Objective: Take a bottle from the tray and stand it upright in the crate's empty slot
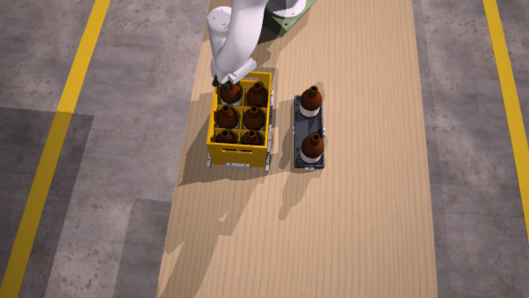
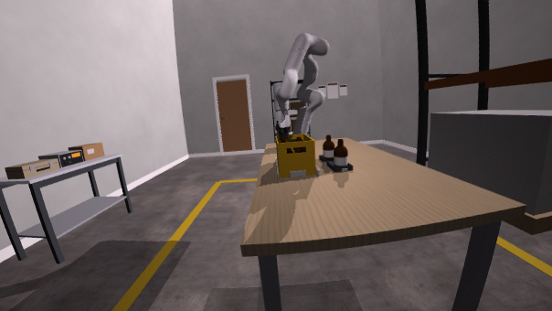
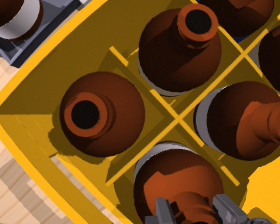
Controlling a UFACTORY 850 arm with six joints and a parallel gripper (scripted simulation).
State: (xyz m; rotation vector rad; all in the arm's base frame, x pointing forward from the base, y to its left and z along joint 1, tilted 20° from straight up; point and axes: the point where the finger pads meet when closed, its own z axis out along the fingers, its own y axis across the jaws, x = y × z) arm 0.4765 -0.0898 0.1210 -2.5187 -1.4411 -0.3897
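The yellow crate is 8 cm ahead of my hand, 6 cm to the left of it and 9 cm below it. Also, from my hand: dark tray 1 cm ahead, 29 cm to the left, 16 cm below.
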